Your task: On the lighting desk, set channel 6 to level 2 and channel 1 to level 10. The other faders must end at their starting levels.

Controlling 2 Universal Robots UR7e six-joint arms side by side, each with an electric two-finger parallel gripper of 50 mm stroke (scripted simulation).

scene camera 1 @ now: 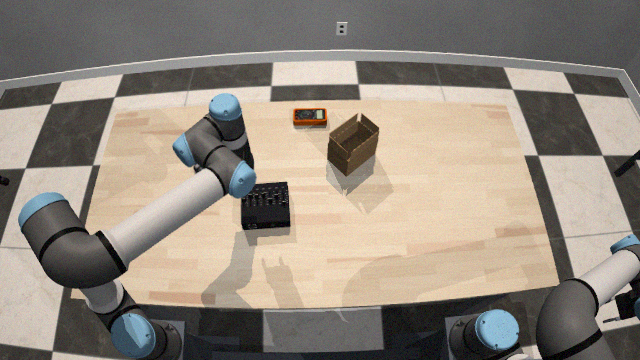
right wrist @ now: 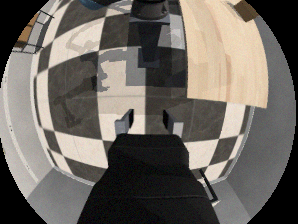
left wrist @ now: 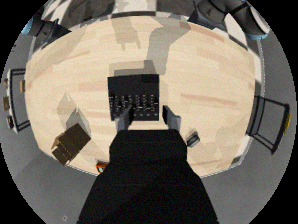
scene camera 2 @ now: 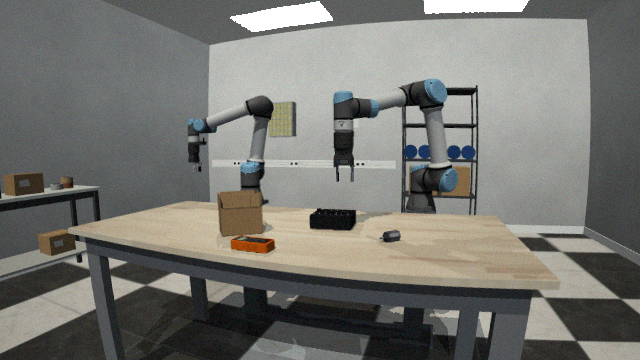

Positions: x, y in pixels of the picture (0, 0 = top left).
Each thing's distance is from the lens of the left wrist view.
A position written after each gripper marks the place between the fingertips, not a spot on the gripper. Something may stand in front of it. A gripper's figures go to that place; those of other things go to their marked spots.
left gripper [left wrist: 148, 111]: 0.17 m
cardboard box [left wrist: 74, 139]: 0.44 m
